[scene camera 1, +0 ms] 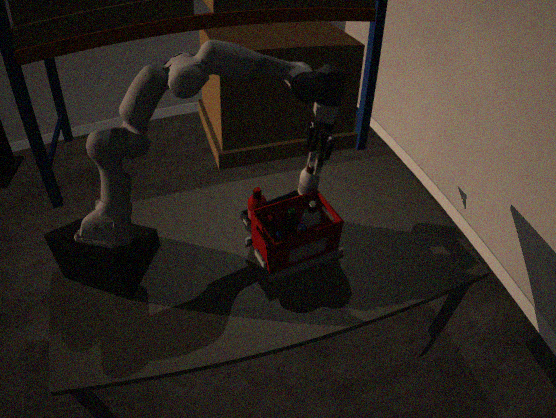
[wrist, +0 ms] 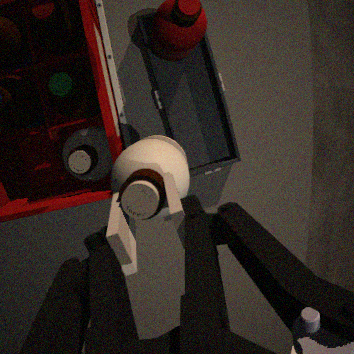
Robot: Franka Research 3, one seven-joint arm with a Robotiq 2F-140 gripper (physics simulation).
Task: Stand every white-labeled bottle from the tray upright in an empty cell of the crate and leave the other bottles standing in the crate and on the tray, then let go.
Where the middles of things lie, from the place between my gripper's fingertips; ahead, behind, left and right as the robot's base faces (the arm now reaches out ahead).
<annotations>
I see my gripper 9 cm past the green-capped bottle (wrist: pixel 70 89), 11 cm to the left of it and 17 cm above it.
</annotations>
